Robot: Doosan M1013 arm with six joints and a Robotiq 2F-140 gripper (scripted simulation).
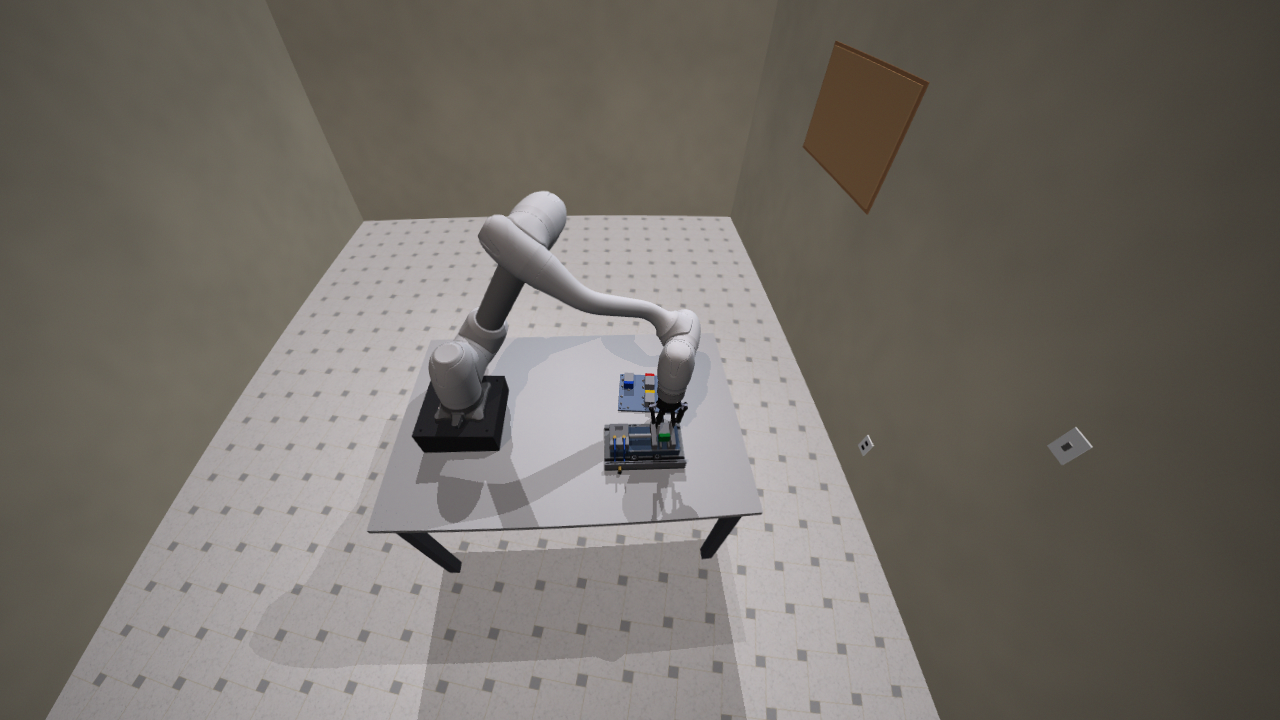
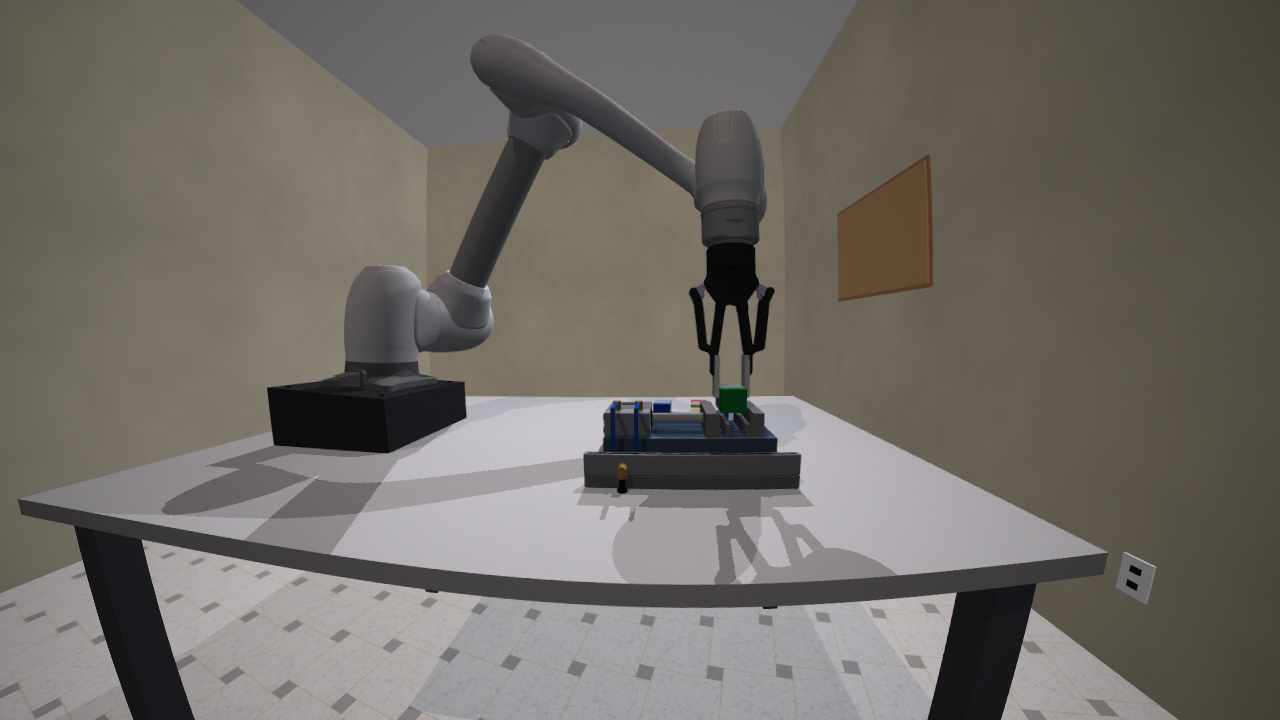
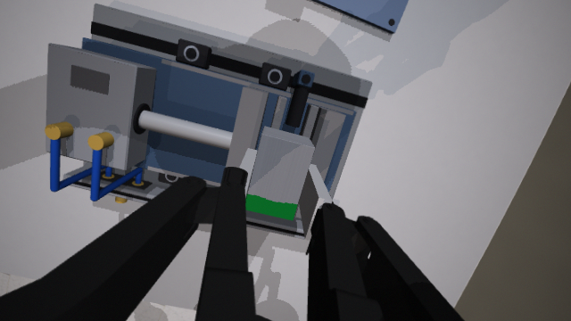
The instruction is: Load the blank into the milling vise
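Now: the green-ended blank 3 cm below my hand. The rest, counted from my hand: moving jaw 7 cm below, 3 cm behind, 1 cm to the left; then fixed jaw 7 cm below, 3 cm ahead, 1 cm to the left; then black work stop rod 6 cm below, 5 cm to the left.
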